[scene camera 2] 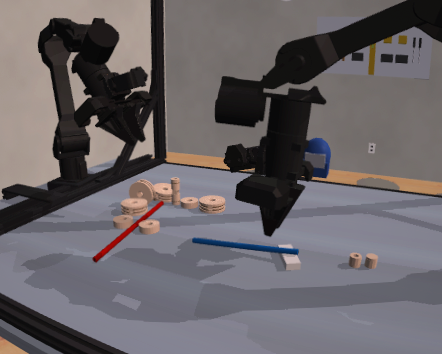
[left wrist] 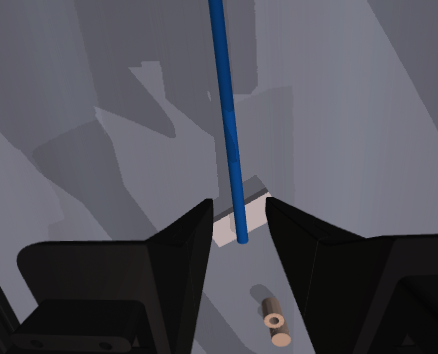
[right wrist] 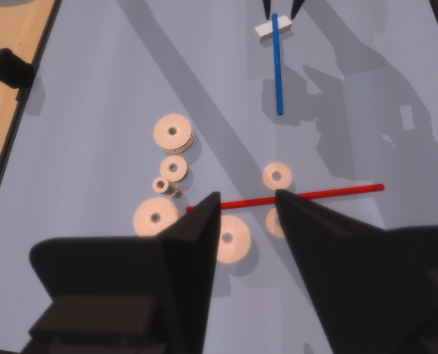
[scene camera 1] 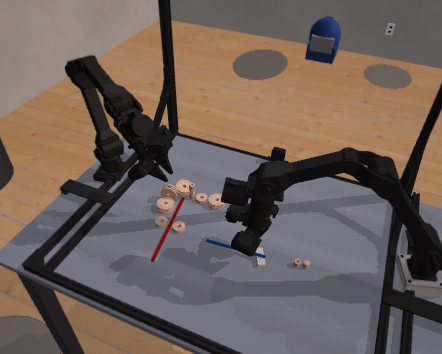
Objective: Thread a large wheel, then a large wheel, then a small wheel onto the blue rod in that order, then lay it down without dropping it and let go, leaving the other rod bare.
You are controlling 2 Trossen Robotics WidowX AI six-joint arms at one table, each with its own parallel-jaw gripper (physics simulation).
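Places are measured from the left arm's base along level axes (x ahead, y left, z up), in millimetres.
Pixels of known places: left gripper, fingertip midpoint: (scene camera 2: 271, 231) (left wrist: 239, 205) (right wrist: 279, 18); right gripper, fingertip midpoint: (scene camera 2: 138, 143) (right wrist: 247, 197) (scene camera 1: 169, 177); left arm's base, link origin: (scene camera 1: 421, 270); right arm's base, link origin: (scene camera 2: 73, 178) (scene camera 1: 112, 168).
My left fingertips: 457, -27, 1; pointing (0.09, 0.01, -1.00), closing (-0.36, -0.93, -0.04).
Observation:
Ahead of a thing's pixels: the offset from my left fingertips to its top centre, as dx, dy, dz.
The bare blue rod {+44, -12, -23} (scene camera 1: 218, 243) (scene camera 2: 235, 245) (left wrist: 227, 115) (right wrist: 278, 75) lies with one end across a white block {-29, +7, -34} (scene camera 2: 291, 261) (left wrist: 226, 233) (right wrist: 265, 31). My left gripper (scene camera 2: 270, 232) (left wrist: 239, 205) is open above that end, pointing down, with nothing between its fingers. The bare red rod {+252, -74, -37} (scene camera 1: 167, 230) (scene camera 2: 125, 234) (right wrist: 335, 192) lies at the left. Large wheels {+119, -196, -25} (scene camera 1: 216, 200) (scene camera 2: 212, 203) (right wrist: 172, 131) and small wheels {+221, -75, -33} (scene camera 1: 178, 227) (scene camera 2: 149, 227) (right wrist: 276, 176) lie around its far end; one large wheel {+275, -200, +10} (scene camera 2: 140, 191) stands tilted. My right gripper (scene camera 1: 169, 176) (right wrist: 247, 197) is open and empty, high beyond the wheels.
Two small tan cylinders {-159, +18, -28} (scene camera 1: 302, 263) (scene camera 2: 363, 260) stand right of the white block. A narrow stack of tan pieces {+203, -215, +13} (scene camera 1: 192, 191) (scene camera 2: 175, 191) (right wrist: 167, 187) stands among the wheels. A black frame rail (scene camera 1: 85, 232) runs along the left table edge.

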